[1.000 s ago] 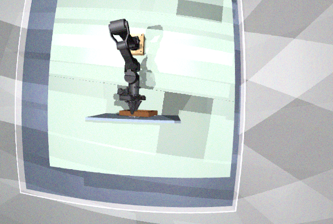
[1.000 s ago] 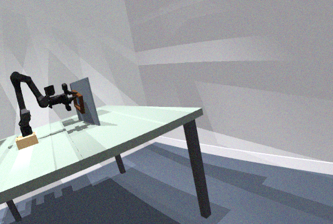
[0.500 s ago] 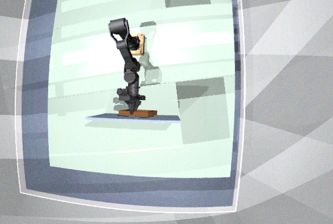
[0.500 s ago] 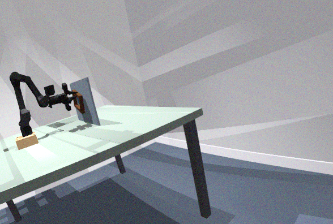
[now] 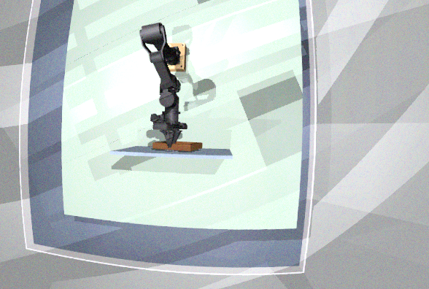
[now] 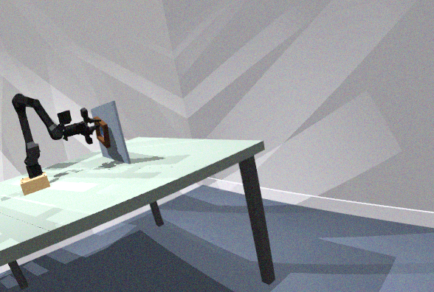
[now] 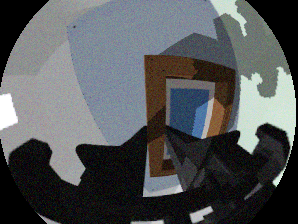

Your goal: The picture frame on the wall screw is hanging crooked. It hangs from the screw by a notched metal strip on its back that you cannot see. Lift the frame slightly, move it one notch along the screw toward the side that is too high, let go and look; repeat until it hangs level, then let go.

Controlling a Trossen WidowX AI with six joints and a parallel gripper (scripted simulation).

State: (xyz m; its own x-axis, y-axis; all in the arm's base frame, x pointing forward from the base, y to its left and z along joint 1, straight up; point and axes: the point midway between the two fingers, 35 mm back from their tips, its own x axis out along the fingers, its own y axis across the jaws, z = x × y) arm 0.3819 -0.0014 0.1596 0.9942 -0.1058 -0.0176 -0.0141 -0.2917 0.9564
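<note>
Now: gripper tip 5 cm above the picture frame and 2 cm to the right of it. Round my gripper tip: wall panel: 6 cm below, 2 cm ahead, 1 cm to the left.
</note>
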